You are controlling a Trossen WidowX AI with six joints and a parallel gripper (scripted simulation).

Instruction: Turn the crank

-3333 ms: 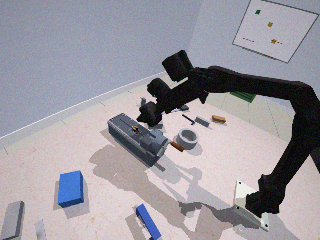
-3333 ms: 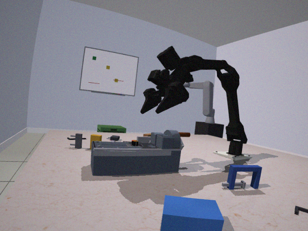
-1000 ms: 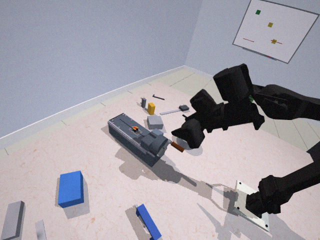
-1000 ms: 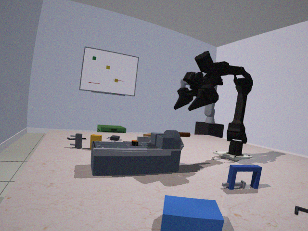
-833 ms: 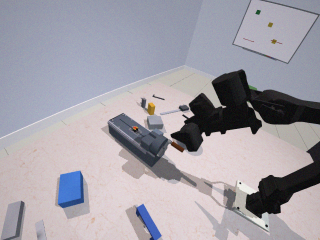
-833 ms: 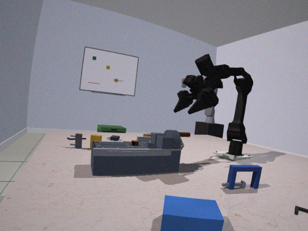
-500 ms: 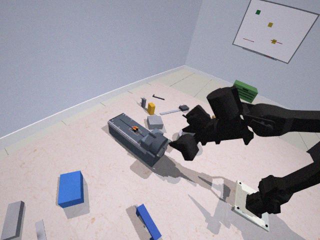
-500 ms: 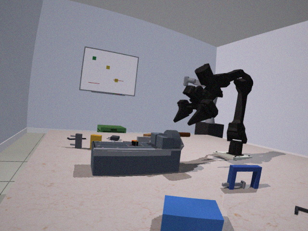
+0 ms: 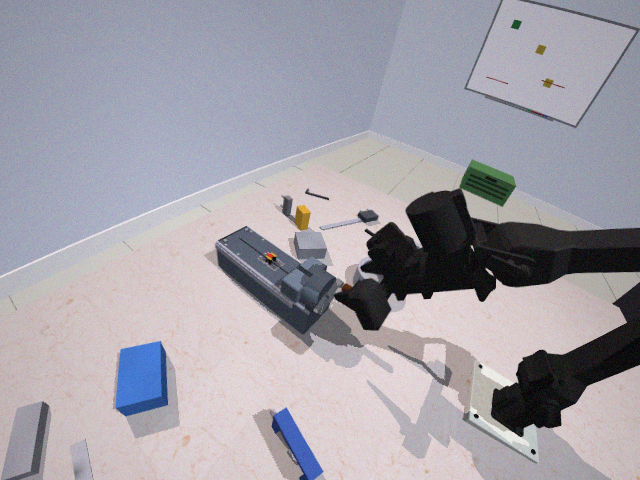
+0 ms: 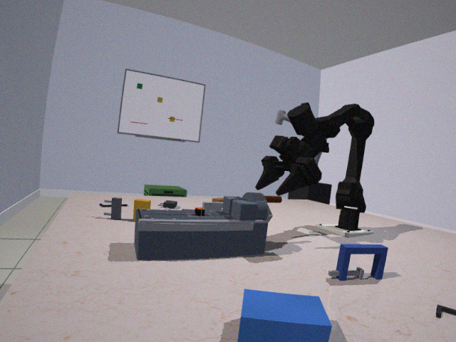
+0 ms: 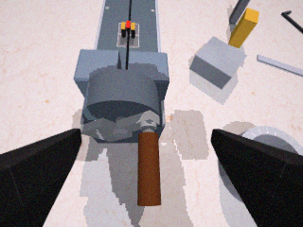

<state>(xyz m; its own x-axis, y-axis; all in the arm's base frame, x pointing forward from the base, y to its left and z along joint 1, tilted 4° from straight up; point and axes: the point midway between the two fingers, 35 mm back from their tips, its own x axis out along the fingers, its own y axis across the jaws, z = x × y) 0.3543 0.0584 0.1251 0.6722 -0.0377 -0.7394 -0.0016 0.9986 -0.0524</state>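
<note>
My gripper tip is now 2 cm past the brown crank handle and 2 cm above it. The rest, counted from my gripper tip: blue bracket (7 cm behind, 23 cm to the left, 9 cm below); then red pointer (17 cm ahead, 2 cm to the left, 5 cm below); then grey block (18 cm ahead, 14 cm to the right, 11 cm below).
</note>
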